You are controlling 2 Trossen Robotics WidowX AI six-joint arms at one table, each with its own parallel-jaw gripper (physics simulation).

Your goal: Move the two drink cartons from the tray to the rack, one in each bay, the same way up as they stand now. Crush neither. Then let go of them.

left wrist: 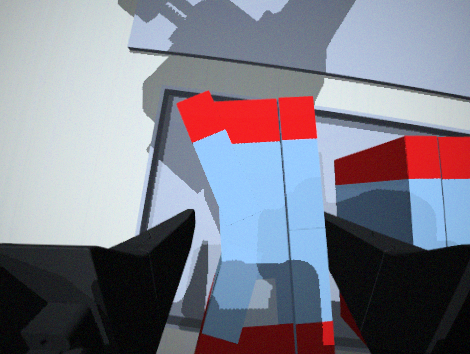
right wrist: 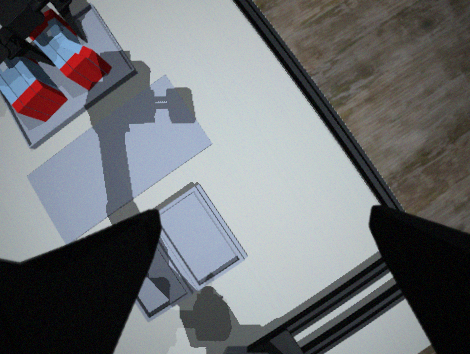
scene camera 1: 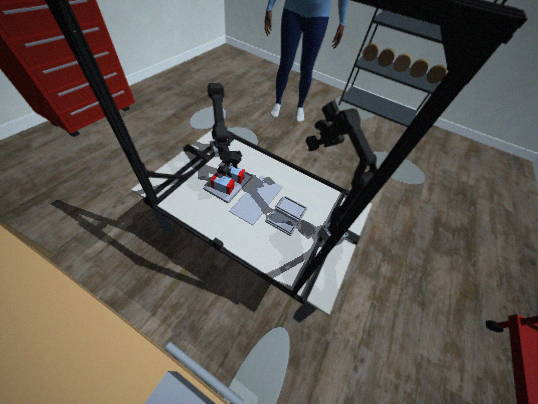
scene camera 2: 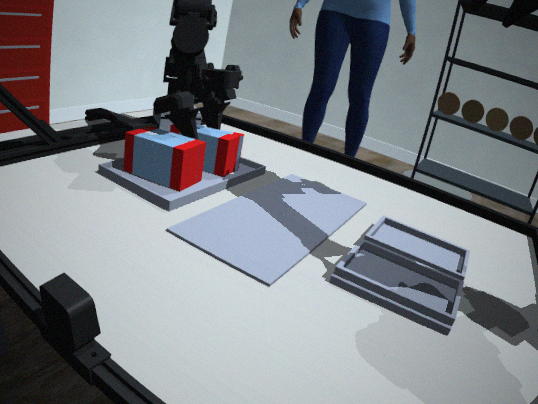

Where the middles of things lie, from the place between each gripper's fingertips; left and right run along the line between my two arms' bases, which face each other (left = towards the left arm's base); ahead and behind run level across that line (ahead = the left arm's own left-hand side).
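With my right gripper I am 37 cm above the flat grey mat (scene camera 2: 264,233), 22 cm past it and 16 cm to the right of it. The grey tray (scene camera 2: 169,199) is 36 cm below that same right hand, and it is also 26 cm behind the hand and 36 cm to the left of it.
For my left hand, the grey tray is 4 cm below it, 5 cm behind it and 1 cm to the right of it. The flat grey mat is 4 cm below my left hand too, and 21 cm to the right of it.
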